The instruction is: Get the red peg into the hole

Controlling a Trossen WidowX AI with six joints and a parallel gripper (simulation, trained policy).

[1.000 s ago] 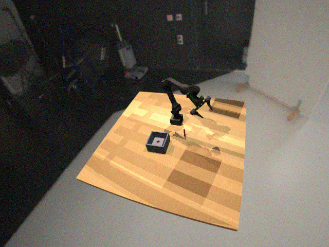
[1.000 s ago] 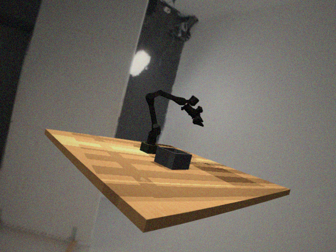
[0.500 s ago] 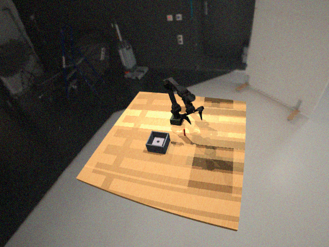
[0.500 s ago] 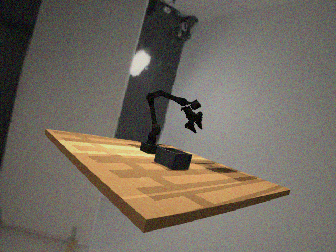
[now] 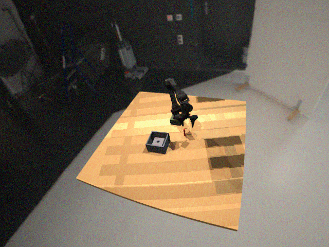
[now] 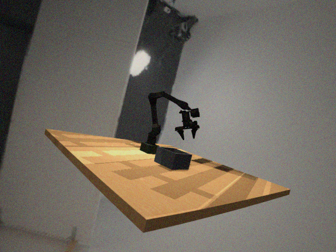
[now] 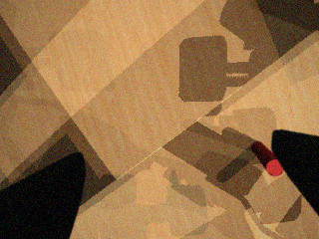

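My gripper tip is 50 mm past the red peg, 50 mm to the left of it and 130 mm above it. The rest, counted from my gripper tip: dark box: 100 mm ahead, 250 mm to the right, 140 mm below; then grey plate: 100 mm ahead, 250 mm to the right, 120 mm below.
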